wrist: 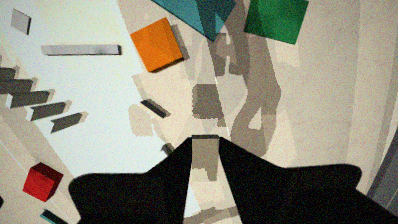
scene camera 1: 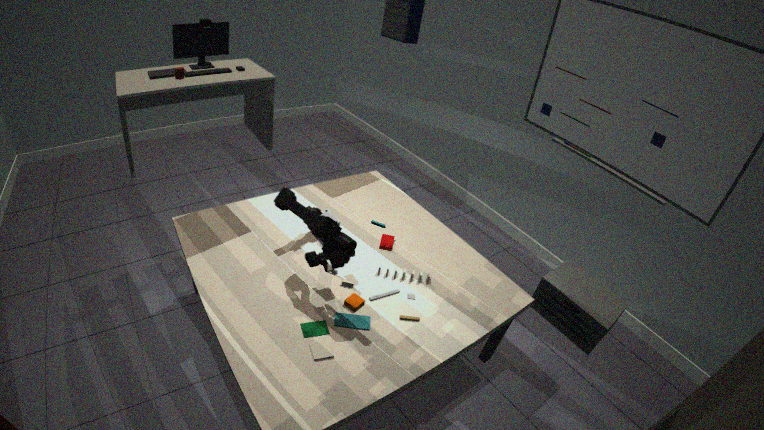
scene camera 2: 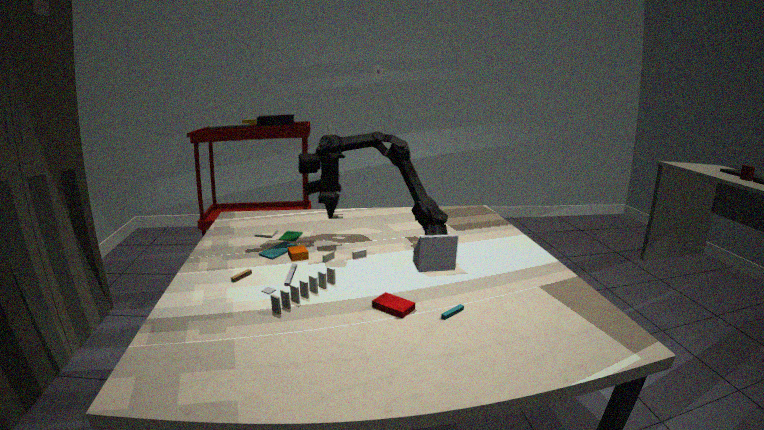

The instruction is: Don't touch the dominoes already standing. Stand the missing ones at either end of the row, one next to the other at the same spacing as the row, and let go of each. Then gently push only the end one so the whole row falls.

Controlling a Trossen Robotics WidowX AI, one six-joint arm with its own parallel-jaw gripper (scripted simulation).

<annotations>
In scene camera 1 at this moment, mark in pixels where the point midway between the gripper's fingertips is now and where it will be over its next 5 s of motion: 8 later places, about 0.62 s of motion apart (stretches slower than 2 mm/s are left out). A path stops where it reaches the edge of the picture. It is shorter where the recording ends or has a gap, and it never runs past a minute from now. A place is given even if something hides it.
My gripper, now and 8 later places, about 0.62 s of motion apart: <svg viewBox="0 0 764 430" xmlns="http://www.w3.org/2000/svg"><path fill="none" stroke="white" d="M329 270L313 273L322 280L324 286L318 284L311 273L311 274L312 284L312 285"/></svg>
</annotations>
